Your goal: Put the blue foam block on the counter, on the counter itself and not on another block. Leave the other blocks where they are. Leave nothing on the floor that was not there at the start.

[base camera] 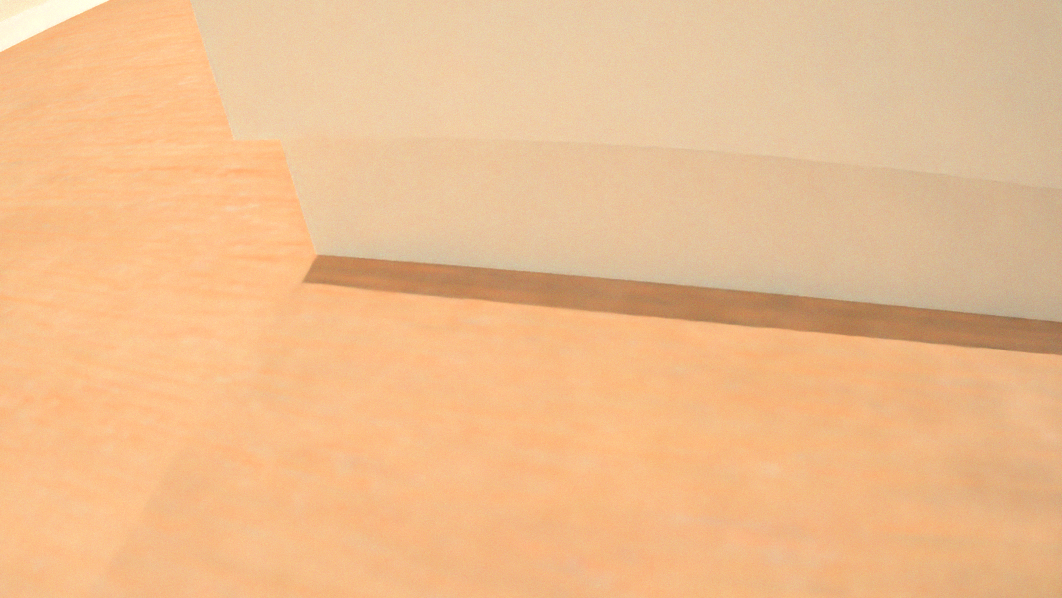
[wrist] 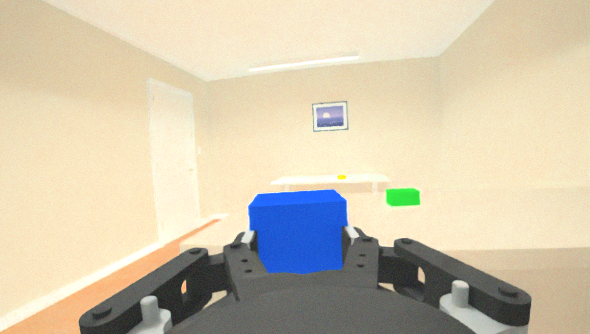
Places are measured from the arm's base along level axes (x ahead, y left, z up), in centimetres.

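Where they show: gripper, fingertip midpoint: (wrist: 299,236).
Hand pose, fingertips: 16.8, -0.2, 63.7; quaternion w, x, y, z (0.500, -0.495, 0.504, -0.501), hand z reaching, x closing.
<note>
Things, the pixels of their centre, and the offset from my fingertips, as dx, dy, dz. Level surfaces: height alone.
- blue foam block, body centre: (wrist: 300,258) +0.5, +0.0, -1.8
- green block, body centre: (wrist: 402,196) +59.4, -35.8, -10.1
- white table, its level: dz -31.3
- wood floor, its level: dz -103.3
My gripper (wrist: 299,236) is shut on the blue foam block (wrist: 301,220), which sits between both fingertips in the wrist view. The wrist camera looks roughly level across the room. The pale counter (wrist: 480,232) (base camera: 631,81) stretches behind the block and to the right in the wrist view, and its front side fills the upper right of the base camera view. A green block (wrist: 403,197) rests on the counter, beyond and to the right of the held block. The gap between the blue block and the counter cannot be told.
A white table (wrist: 305,179) stands far back with a small yellow block (wrist: 341,177) on it. A white door (wrist: 172,160) is in the left wall. The wood floor (base camera: 520,460) (wrist: 125,280) runs along the counter's base and past its left end.
</note>
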